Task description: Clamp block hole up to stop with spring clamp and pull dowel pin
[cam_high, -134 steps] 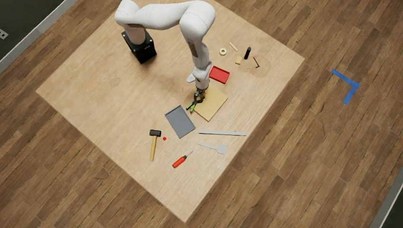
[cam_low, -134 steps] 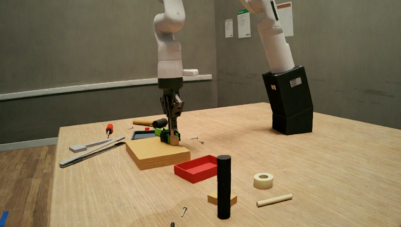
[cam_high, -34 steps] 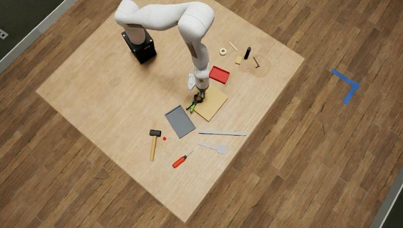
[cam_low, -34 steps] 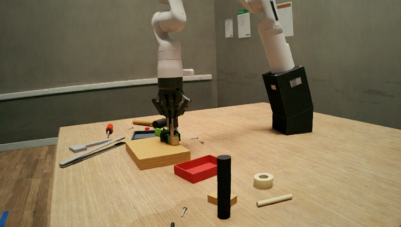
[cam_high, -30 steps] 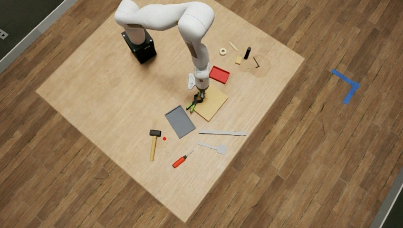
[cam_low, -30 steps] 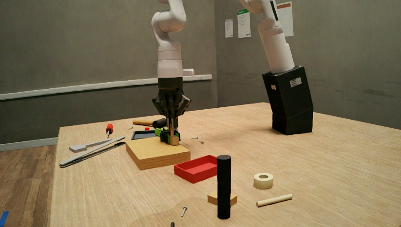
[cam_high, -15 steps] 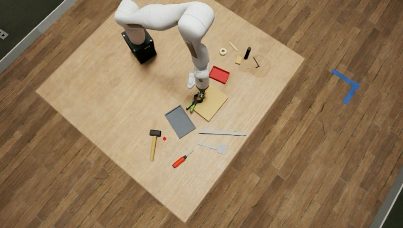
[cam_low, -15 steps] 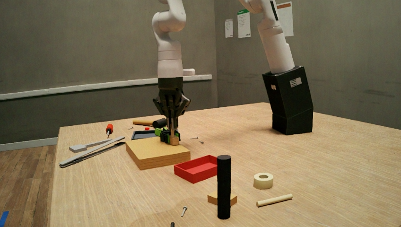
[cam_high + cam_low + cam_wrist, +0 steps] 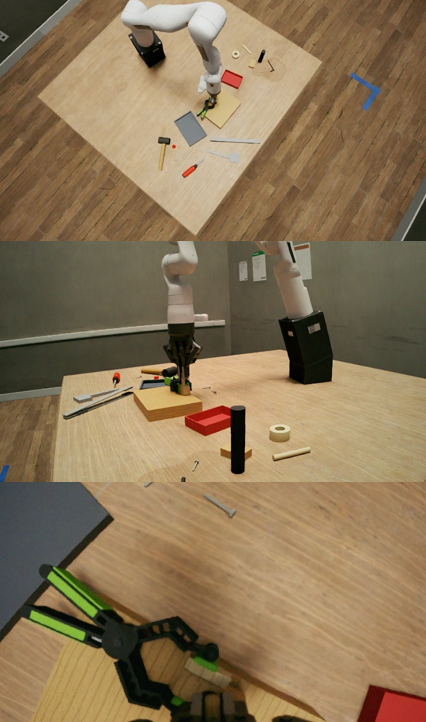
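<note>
Right now my hand is 20 mm above the dowel pin. Round my hand: wooden block (50 mm below); then tan bench board (60 mm ahead, 10 mm to the right, 70 mm below); then red tray (180 mm to the left, 90 mm below).
</note>
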